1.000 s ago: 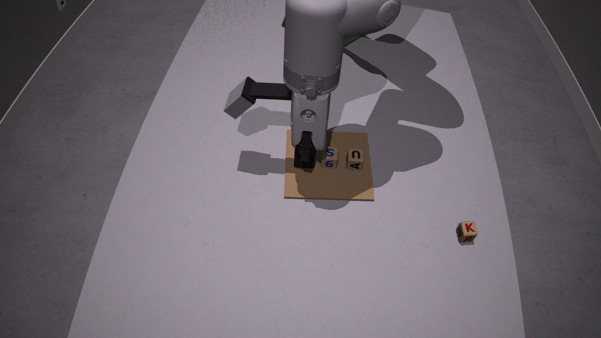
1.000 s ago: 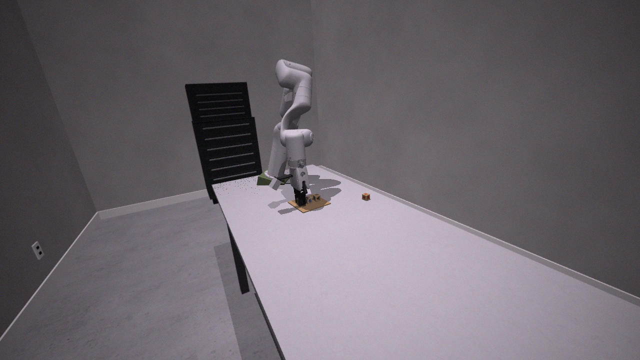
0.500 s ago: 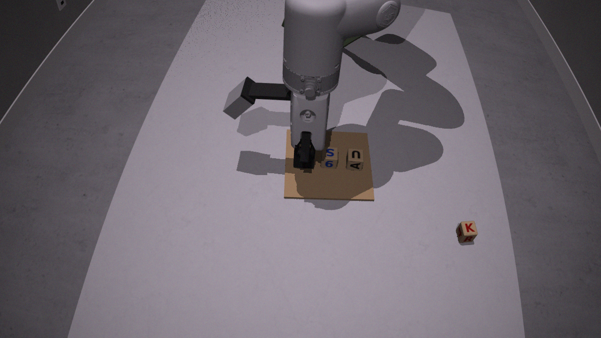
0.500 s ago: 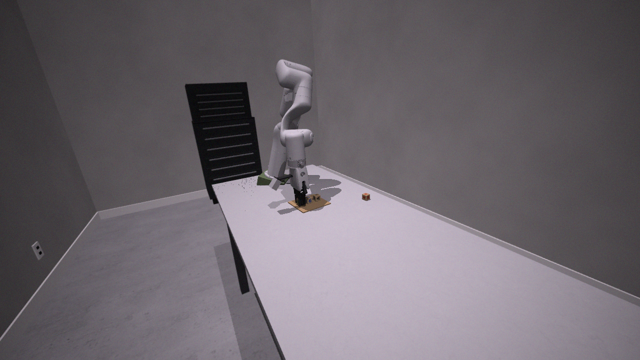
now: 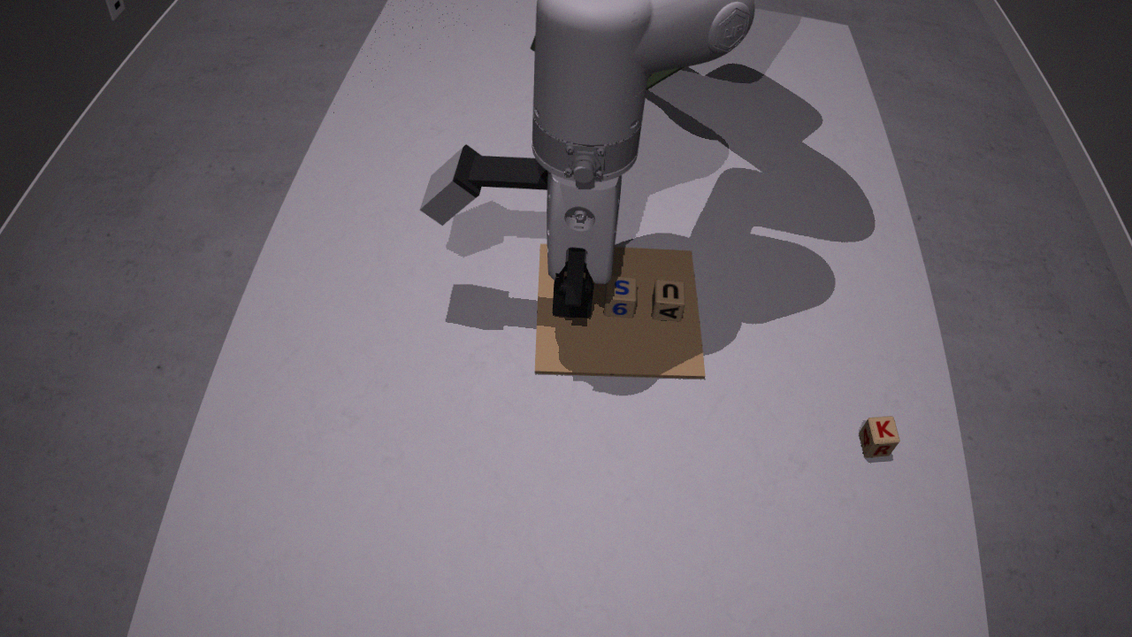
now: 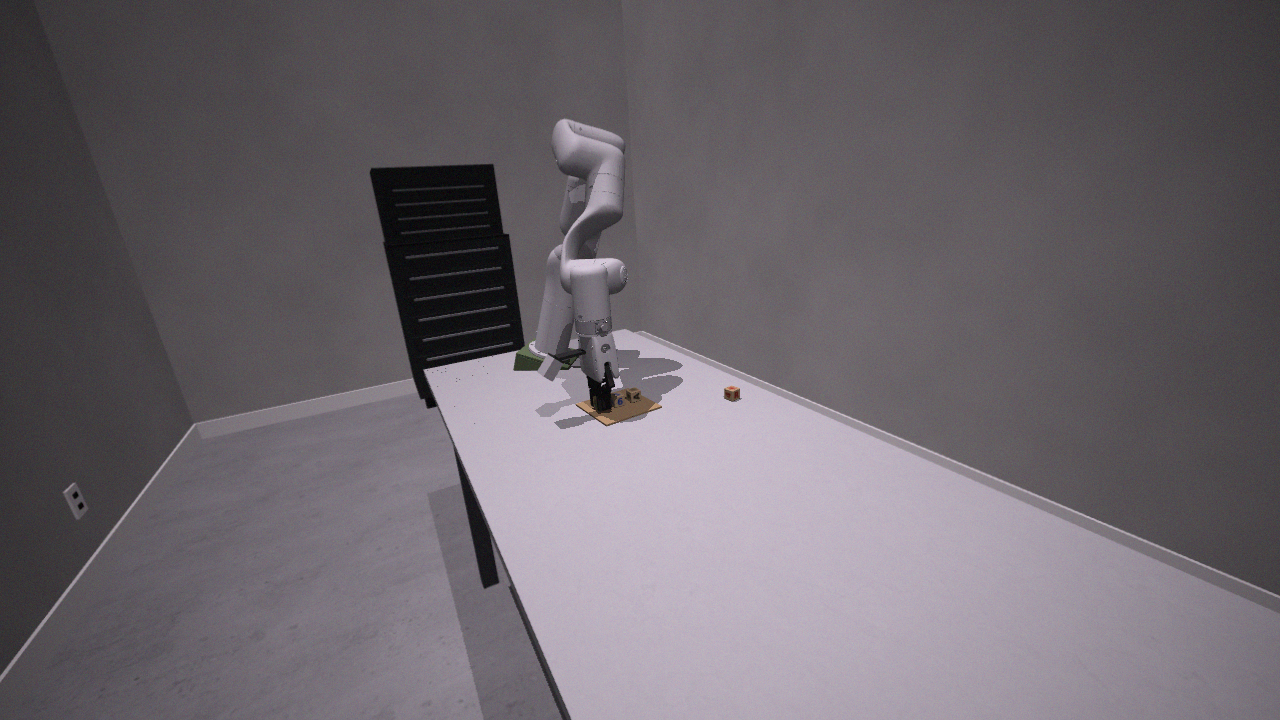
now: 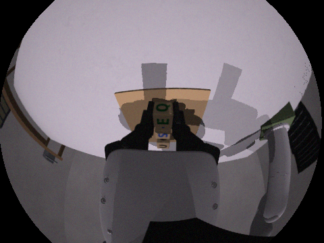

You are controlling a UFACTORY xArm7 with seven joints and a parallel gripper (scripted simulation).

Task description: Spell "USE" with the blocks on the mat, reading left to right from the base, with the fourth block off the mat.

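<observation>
Now: hand 10 mm above the E block. From my hand the other things lie so: U block 80 mm to the left, 10 mm below; then tan mat 40 mm to the left, 30 mm below; then S block 40 mm to the left, 10 mm below.
</observation>
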